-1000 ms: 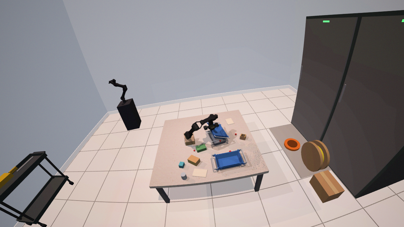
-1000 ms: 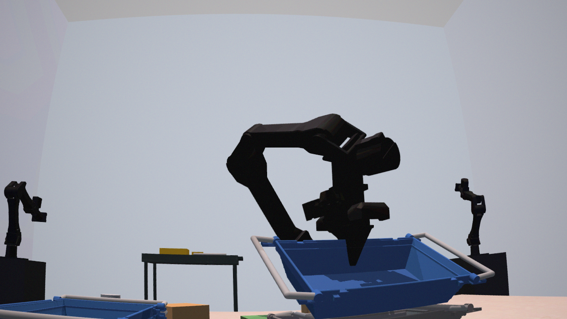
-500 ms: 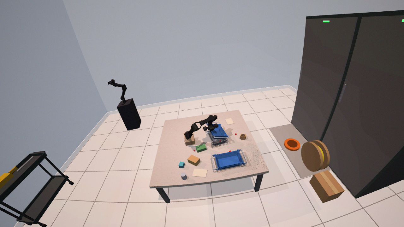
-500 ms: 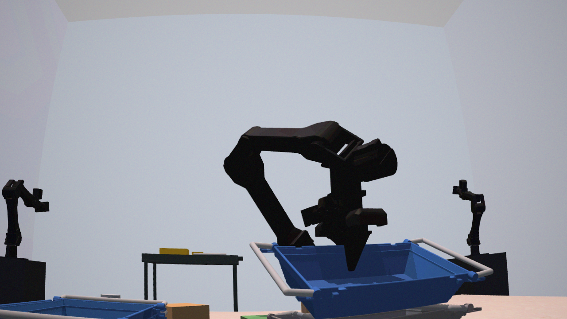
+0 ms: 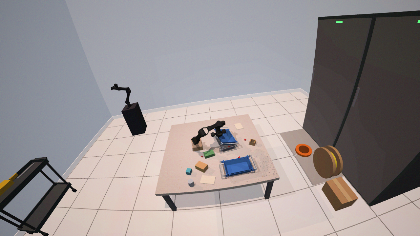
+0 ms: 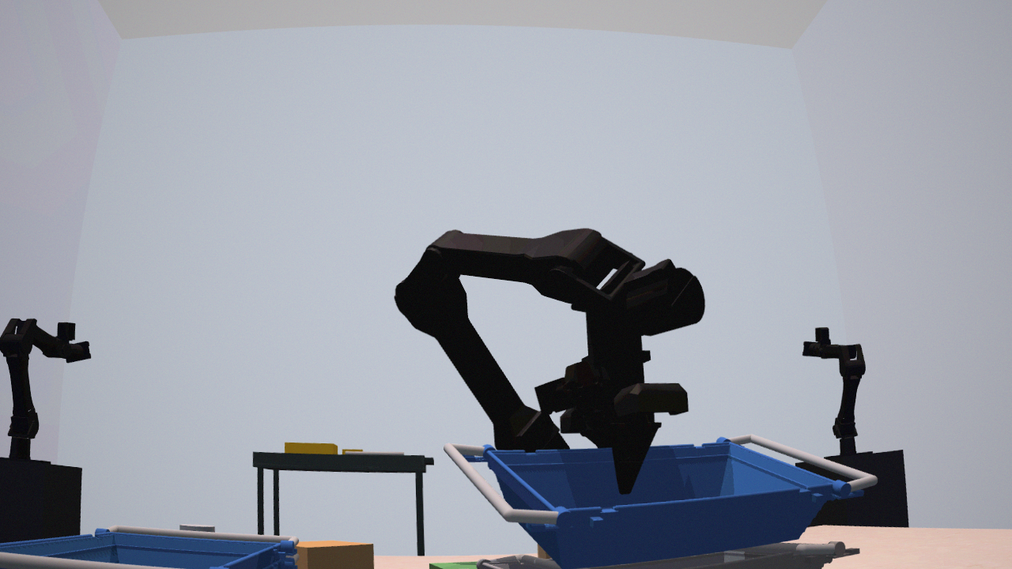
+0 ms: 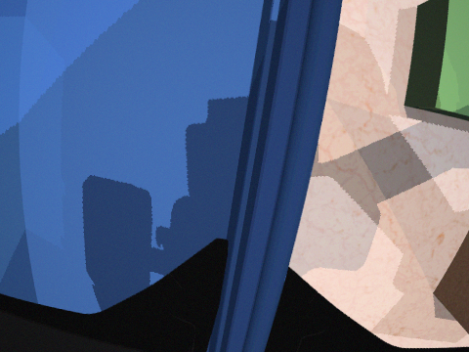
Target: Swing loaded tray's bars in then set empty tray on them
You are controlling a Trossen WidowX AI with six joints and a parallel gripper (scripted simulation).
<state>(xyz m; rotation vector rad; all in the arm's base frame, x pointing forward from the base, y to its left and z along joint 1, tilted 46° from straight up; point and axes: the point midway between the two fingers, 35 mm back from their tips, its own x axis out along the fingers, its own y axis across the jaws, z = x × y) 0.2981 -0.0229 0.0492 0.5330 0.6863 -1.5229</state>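
Now: the tray 9 cm ahead of my gripper tip, 1 cm to the left of it and 1 cm above it. From my gripper tip the other things lie so: teal cube: 43 cm behind, 33 cm to the right, 10 cm below; then grey cylinder: 42 cm behind, 50 cm to the right, 9 cm below; then green block: 17 cm behind, 13 cm to the right, 10 cm below.
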